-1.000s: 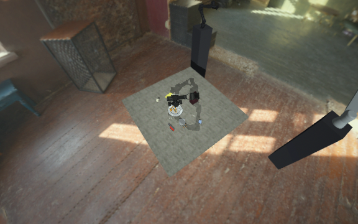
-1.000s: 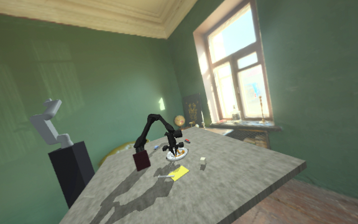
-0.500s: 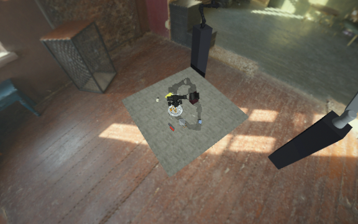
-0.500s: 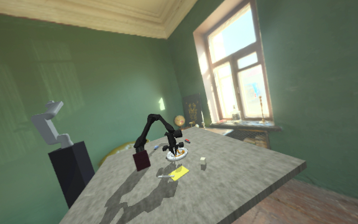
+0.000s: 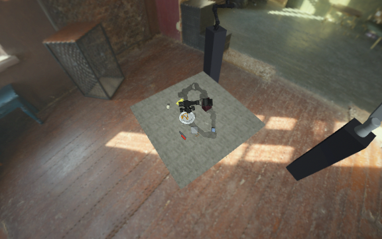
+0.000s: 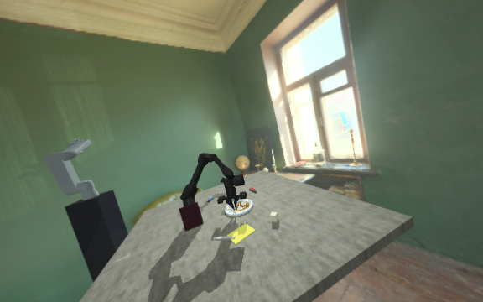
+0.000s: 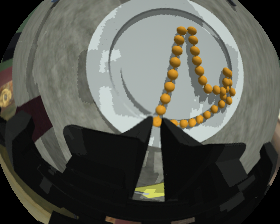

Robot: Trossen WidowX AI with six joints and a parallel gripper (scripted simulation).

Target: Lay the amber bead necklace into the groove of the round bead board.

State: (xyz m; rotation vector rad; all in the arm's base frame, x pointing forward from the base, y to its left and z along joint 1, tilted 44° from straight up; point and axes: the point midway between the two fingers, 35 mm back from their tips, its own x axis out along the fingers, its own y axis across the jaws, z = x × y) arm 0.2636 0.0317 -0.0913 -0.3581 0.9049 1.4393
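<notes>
Now: gripper tip 30 mm short of the board, 50 mm to the right of it and 20 mm above it. Round my gripper tip: grey square (40 mm ahead, 260 mm to the left, 20 mm below); then white stick (100 mm behind, 210 mm to the right, 20 mm below); then yellow card (20 mm behind, 220 mm to the right, 20 mm below).
</notes>
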